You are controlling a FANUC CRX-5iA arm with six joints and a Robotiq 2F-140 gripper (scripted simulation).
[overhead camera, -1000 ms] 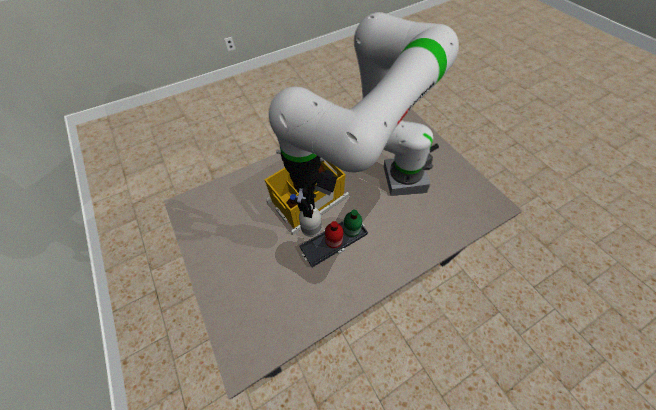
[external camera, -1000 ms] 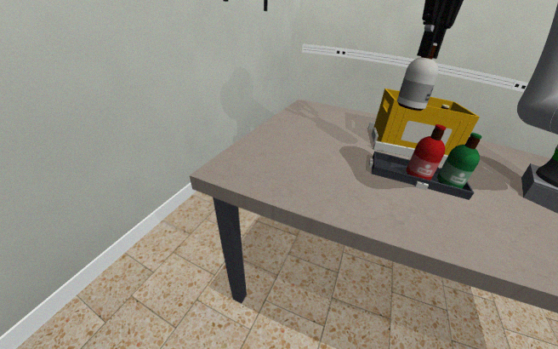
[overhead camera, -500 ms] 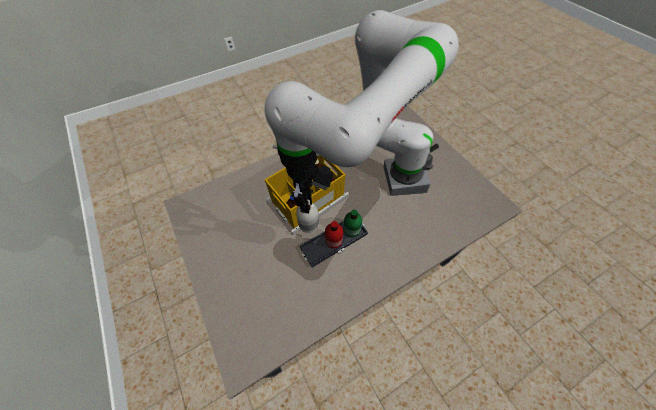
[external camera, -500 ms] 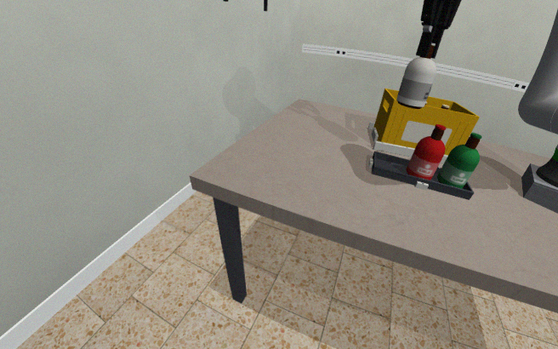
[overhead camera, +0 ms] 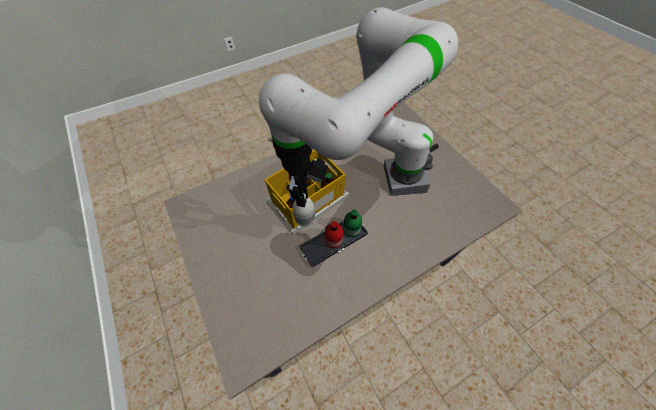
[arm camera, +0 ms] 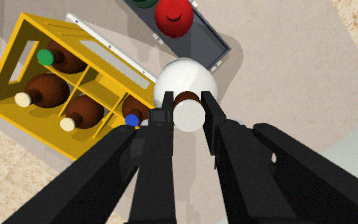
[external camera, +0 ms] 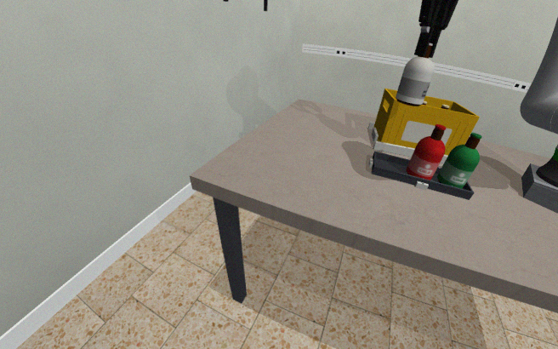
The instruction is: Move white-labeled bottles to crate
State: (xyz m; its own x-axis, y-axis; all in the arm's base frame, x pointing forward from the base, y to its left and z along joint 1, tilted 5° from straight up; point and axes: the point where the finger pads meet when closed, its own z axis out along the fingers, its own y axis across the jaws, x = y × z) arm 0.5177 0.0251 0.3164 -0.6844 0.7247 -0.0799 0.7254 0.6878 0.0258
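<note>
The white bottle is 8 cm below my hand. Round my hand: green bottle: 18 cm behind, 7 cm to the left, 26 cm below; yellow crate: 10 cm behind, 17 cm to the right, 26 cm below; red bottle: 8 cm behind, 7 cm to the left, 26 cm below.
</note>
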